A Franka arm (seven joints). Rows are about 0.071 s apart.
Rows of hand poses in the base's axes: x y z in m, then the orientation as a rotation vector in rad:
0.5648 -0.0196 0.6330 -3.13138 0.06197 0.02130
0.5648 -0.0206 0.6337 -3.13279 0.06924 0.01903
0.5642 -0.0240 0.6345 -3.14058 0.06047 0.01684
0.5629 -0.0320 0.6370 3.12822 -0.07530 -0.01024
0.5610 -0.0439 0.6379 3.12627 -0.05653 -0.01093
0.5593 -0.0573 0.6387 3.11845 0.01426 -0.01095
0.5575 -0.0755 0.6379 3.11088 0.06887 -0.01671
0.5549 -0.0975 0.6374 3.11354 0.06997 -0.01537
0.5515 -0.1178 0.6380 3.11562 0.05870 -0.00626
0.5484 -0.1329 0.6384 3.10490 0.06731 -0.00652
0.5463 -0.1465 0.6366 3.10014 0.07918 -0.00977
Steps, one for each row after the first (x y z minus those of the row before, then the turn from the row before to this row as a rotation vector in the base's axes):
0.0000 -0.0010 0.0007 -0.00161 -0.00140 -0.00462
-0.0006 -0.0034 0.0008 -0.00759 -0.00128 0.00573
-0.0013 -0.0080 0.0025 -0.01296 -0.00393 -0.00956
-0.0019 -0.0119 0.0009 -0.00229 0.00058 0.01198
-0.0017 -0.0134 0.0008 -0.00814 0.00052 0.04533
-0.0018 -0.0182 -0.0008 -0.00671 0.00409 0.03510
-0.0026 -0.0220 -0.0005 0.00270 -0.00080 0.00067
-0.0034 -0.0203 0.0006 0.00191 -0.00591 -0.00719
-0.0031 -0.0151 0.0004 -0.01053 0.00005 0.00569
-0.0021 -0.0136 -0.0018 -0.00450 0.00214 0.00769

